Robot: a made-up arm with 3 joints.
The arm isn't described. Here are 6 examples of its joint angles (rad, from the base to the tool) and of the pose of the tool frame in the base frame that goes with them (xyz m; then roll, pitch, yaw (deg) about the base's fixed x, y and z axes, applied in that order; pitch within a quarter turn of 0, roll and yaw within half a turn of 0).
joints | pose
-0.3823 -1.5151 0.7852 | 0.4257 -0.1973 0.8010 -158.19 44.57 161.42
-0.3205 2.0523 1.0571 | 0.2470 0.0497 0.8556 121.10 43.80 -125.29
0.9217 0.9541 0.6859 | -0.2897 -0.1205 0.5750 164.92 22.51 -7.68
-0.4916 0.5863 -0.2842 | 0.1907 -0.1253 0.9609 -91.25 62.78 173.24
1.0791 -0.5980 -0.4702 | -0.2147 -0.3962 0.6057 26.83 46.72 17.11
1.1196 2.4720 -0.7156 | -0.2163 0.0994 0.6091 175.08 23.99 -5.24
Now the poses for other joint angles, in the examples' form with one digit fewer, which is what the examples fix.
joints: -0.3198 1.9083 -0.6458
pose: 0.165 0.128 0.876 -1.1 73.5 -147.8
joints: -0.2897 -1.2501 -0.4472
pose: 0.411 -0.290 0.821 167.7 49.0 -172.1
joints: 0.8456 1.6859 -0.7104
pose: -0.293 0.029 0.591 134.8 39.0 4.3
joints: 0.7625 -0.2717 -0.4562
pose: -0.208 -0.362 0.686 54.9 59.6 24.8
